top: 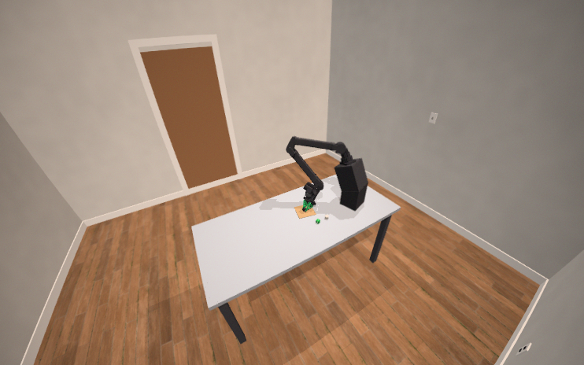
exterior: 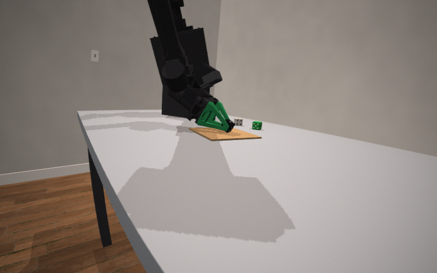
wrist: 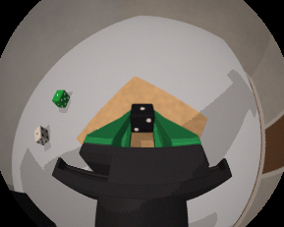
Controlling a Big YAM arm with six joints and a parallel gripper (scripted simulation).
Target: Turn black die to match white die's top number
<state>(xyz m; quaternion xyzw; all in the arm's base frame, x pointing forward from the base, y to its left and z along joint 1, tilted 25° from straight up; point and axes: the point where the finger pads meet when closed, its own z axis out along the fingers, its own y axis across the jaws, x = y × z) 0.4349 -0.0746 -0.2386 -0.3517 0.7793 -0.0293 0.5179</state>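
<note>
The black die is right at my hand. The rest, counted from my hand: tan mat: 20 mm below, 10 mm to the right, 10 mm behind; green die: 150 mm to the left, 40 mm behind, 10 mm below; white die: 140 mm to the left, 130 mm behind, 10 mm below.
</note>
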